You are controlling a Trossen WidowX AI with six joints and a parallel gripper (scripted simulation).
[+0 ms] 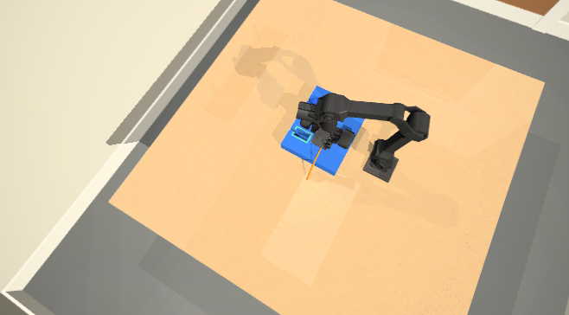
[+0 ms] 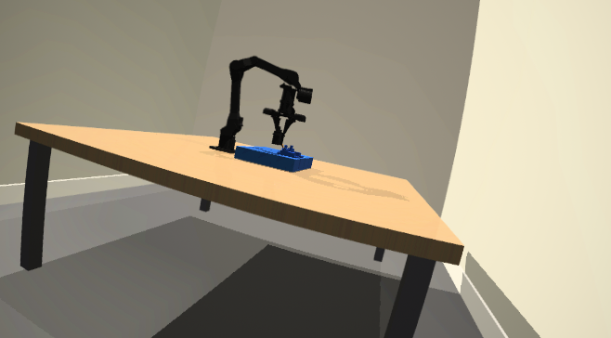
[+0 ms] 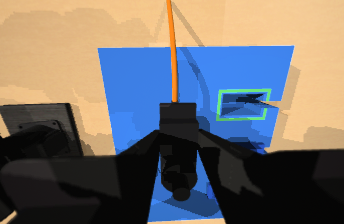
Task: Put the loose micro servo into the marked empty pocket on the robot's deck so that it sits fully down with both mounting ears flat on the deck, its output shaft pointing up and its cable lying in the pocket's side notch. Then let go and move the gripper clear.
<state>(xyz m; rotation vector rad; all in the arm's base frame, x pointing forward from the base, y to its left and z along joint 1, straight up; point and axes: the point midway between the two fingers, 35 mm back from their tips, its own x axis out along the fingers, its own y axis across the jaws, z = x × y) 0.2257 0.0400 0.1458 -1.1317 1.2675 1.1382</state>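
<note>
Right now my gripper tip is 2 cm past the blue deck, 7 cm to the left of it and 10 cm above it.
</note>
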